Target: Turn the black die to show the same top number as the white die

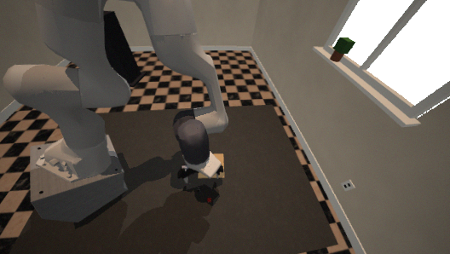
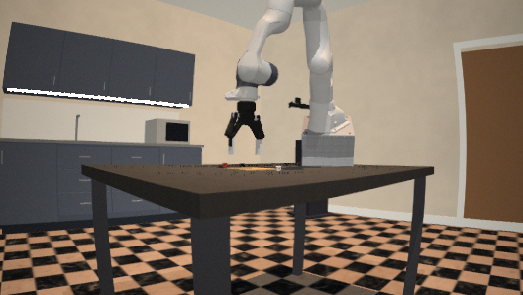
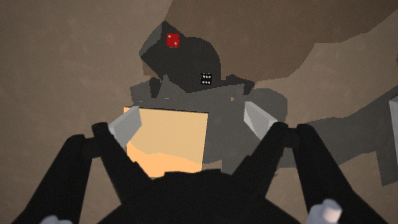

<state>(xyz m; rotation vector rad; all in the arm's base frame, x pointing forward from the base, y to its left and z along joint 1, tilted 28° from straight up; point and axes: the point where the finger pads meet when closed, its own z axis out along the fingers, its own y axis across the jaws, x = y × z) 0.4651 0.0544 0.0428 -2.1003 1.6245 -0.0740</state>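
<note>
Now: the white die 3 cm behind my hand, 20 cm to the left of it and 5 cm below it. Round my hand: tan mat (3 cm ahead, 9 cm to the left, 6 cm below); then black die (1 cm behind, 4 cm to the right, 5 cm below); then red die (5 cm ahead, 8 cm to the right, 5 cm below).
</note>
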